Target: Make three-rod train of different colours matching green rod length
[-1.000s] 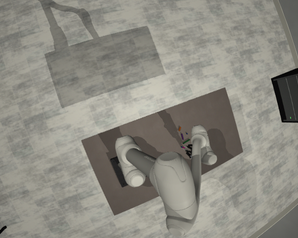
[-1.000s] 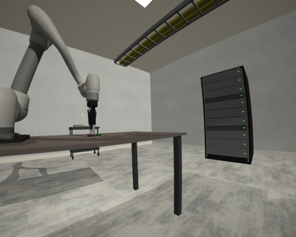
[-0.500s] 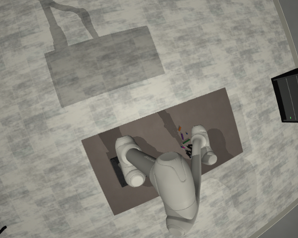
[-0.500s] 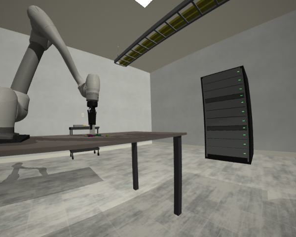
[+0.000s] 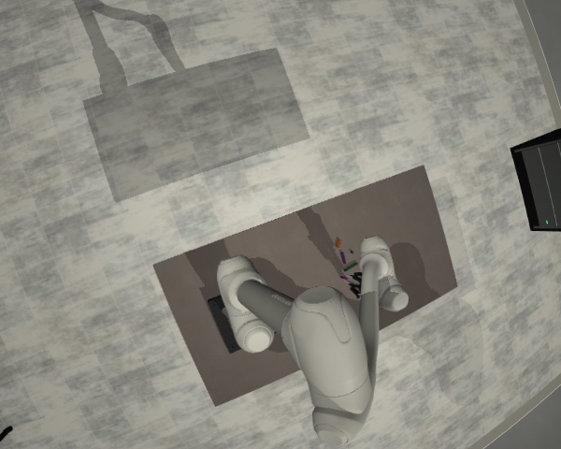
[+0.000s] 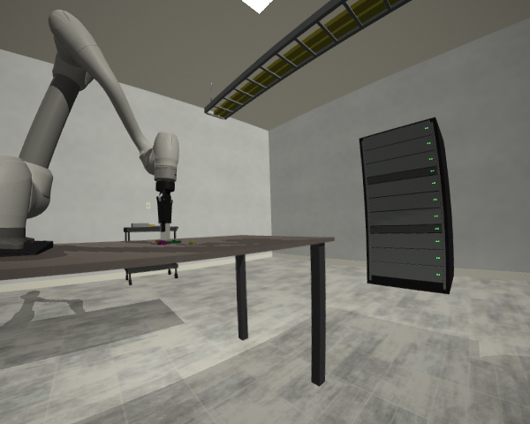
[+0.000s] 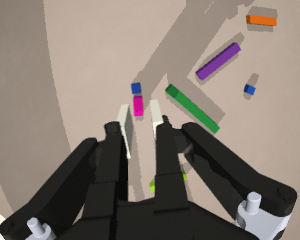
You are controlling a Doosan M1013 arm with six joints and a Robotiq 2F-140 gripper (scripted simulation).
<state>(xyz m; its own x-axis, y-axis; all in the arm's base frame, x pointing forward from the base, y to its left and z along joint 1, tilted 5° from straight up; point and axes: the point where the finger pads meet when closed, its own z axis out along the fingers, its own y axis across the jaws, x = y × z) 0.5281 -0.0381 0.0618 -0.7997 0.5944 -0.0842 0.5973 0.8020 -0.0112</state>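
The magenta rod is 10 mm behind my hand and 50 mm below it. The rest, counted from my hand: lime rod (100 mm ahead, 50 mm to the right, 50 mm below); purple rod (20 mm ahead, 100 mm to the left, 50 mm below); green rod (40 mm ahead, 40 mm to the left, 50 mm below).
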